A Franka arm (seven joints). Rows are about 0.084 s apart.
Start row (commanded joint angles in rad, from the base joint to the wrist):
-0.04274, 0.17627, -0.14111, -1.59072, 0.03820, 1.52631, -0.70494
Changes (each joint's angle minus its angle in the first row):
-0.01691, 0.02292, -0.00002, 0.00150, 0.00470, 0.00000, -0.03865
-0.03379, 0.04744, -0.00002, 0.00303, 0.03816, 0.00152, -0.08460
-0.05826, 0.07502, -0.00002, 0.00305, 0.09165, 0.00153, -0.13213
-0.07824, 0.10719, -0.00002, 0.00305, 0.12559, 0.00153, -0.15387
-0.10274, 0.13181, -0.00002, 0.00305, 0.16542, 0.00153, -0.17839
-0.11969, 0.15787, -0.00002, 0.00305, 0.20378, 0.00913, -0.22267
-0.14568, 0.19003, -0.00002, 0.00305, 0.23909, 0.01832, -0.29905
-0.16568, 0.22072, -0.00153, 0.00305, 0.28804, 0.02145, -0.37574
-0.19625, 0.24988, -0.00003, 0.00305, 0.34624, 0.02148, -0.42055
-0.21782, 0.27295, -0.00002, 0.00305, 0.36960, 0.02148, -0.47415
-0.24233, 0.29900, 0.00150, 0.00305, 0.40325, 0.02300, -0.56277
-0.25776, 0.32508, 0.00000, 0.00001, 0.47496, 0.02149, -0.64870
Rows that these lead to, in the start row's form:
-0.05965, 0.19919, -0.14113, -1.58922, 0.04290, 1.52631, -0.74359
-0.07653, 0.22371, -0.14113, -1.58769, 0.07636, 1.52783, -0.78954
-0.10100, 0.25129, -0.14113, -1.58767, 0.12985, 1.52784, -0.83707
-0.12098, 0.28346, -0.14113, -1.58767, 0.16379, 1.52784, -0.85881
-0.14548, 0.30808, -0.14113, -1.58767, 0.20362, 1.52784, -0.88333
-0.16243, 0.33414, -0.14113, -1.58767, 0.24198, 1.53544, -0.92761
-0.18842, 0.36630, -0.14113, -1.58767, 0.27729, 1.54463, -1.00399
-0.20842, 0.39699, -0.14264, -1.58767, 0.32624, 1.54776, -1.08068
-0.23899, 0.42615, -0.14114, -1.58767, 0.38444, 1.54779, -1.12549
-0.26056, 0.44922, -0.14113, -1.58767, 0.40780, 1.54779, -1.17909
-0.28507, 0.47527, -0.13961, -1.58767, 0.44145, 1.54931, -1.26771
-0.30050, 0.50135, -0.14111, -1.59071, 0.51316, 1.54780, -1.35364

